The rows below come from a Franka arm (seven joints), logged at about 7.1 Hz.
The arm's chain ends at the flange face. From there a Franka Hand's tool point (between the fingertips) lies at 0.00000 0.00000 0.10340 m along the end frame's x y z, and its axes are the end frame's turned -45 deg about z.
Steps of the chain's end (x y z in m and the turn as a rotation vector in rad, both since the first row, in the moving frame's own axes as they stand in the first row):
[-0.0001, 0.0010, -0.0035, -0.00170, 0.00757, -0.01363]
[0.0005, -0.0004, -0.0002, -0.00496, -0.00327, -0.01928]
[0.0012, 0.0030, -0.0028, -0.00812, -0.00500, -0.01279]
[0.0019, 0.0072, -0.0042, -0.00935, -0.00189, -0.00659]
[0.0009, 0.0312, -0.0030, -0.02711, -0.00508, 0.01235]
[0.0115, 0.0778, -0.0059, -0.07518, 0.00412, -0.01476]
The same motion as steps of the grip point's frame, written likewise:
[-0.0003, 0.0013, -0.0035, -0.00655, 0.00415, -0.01363]
[0.0000, 0.0002, -0.0002, -0.00120, -0.00582, -0.01928]
[-0.0022, 0.0032, -0.0028, -0.00221, -0.00928, -0.01279]
[-0.0046, 0.0070, -0.0042, -0.00528, -0.00795, -0.00659]
[-0.0238, 0.0243, -0.0030, -0.01558, -0.02276, 0.01235]
[-0.0520, 0.0690, -0.0062, -0.05607, -0.05025, -0.01476]

